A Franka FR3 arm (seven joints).
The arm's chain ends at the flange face. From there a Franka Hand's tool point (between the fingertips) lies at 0.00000 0.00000 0.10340 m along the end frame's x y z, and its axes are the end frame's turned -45 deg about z.
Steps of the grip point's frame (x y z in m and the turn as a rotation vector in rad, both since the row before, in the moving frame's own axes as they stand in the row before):
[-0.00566, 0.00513, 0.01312, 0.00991, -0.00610, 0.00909]
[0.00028, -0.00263, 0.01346, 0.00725, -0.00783, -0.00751]
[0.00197, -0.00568, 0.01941, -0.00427, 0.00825, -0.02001]
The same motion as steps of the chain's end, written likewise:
[0.00079, 0.00791, 0.01313, 0.00269, -0.01132, 0.00909]
[-0.00056, -0.00210, 0.01347, -0.00041, -0.01066, -0.00751]
[-0.00354, -0.00511, 0.01941, 0.00281, 0.00885, -0.02001]

